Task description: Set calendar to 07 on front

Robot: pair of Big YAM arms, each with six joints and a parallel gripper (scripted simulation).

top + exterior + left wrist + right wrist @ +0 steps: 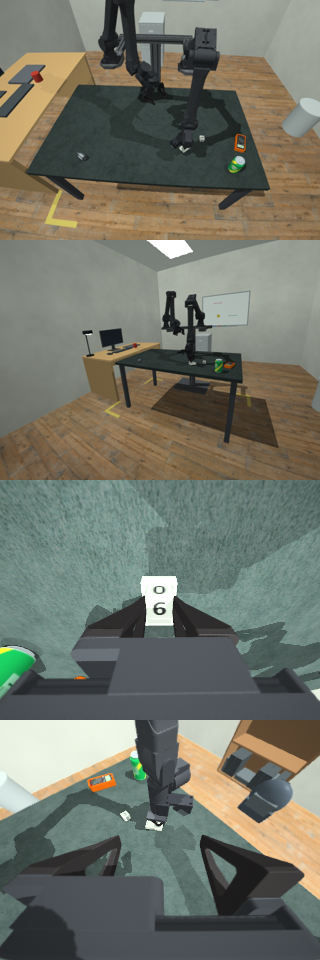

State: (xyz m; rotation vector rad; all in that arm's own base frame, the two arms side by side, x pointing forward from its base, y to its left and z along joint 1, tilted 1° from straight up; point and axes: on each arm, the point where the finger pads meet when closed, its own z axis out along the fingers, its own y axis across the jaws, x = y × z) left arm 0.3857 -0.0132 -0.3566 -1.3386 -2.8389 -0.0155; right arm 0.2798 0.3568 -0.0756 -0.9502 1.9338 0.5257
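The white number cube lies 10 mm below my left hand.
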